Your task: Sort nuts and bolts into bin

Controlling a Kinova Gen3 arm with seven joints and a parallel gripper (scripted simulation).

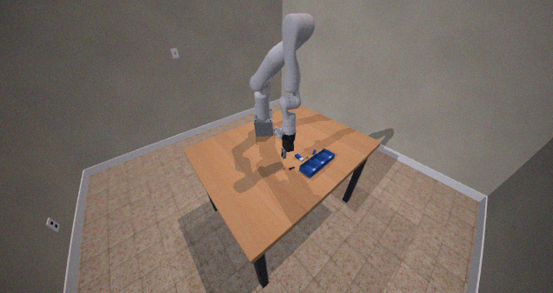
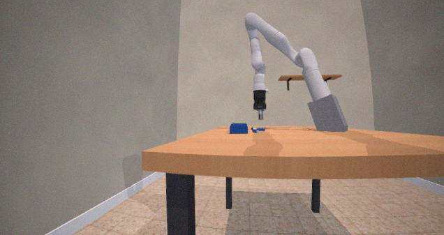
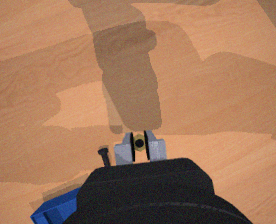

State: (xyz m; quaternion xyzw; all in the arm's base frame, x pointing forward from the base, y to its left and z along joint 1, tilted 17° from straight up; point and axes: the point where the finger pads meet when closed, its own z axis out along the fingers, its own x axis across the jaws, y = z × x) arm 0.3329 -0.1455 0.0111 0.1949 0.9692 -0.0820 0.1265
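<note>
The blue two-compartment bin lies 15 cm to the left of my hand, 15 cm ahead of it and 6 cm below it. From my hand the other things lie so: black bolt 7 cm below, 6 cm ahead.
</note>
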